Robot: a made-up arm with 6 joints.
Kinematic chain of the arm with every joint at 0, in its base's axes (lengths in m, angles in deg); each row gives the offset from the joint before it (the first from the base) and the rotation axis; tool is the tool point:
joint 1: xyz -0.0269 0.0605 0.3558 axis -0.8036 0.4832 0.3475
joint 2: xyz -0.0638 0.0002 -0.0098 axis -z
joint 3: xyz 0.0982 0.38 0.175 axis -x
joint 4: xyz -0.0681 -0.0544 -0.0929 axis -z
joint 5: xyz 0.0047 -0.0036 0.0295 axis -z
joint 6: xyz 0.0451 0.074 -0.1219 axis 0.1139 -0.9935 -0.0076
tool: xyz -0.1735 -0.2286 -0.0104
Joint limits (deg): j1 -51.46..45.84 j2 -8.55..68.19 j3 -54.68..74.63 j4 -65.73..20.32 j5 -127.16..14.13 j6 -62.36..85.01
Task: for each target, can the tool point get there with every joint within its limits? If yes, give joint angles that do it. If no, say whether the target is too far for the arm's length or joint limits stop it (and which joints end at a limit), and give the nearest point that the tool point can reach.
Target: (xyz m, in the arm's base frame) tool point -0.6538 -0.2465 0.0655
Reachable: no: joint limits stop it (at a limit: joint 1, joint 2, joint 4, joint 5) | nearest point -0.3467 0.1143 0.1324 | short by 0.478 m
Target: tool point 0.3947 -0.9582 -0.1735
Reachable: no: too far | nearest point 0.2055 -0.0719 0.0752 | short by 0.940 m
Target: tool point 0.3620 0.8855 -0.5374
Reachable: no: too far | nearest point 0.1792 0.5490 -0.1126 | short by 0.572 m
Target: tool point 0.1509 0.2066 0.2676
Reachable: yes | joints 38.26 23.64 9.48 -20.83 -80.66 -15.52
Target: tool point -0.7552 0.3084 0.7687
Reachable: no: joint limits stop it (at a limit: joint 1, joint 2, joint 3, joint 4, joint 5) | nearest point -0.3246 0.1844 0.6653 | short by 0.460 m
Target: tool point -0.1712 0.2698 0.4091
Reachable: yes | joints 35.50 14.46 16.44 10.30 2.53 -26.68
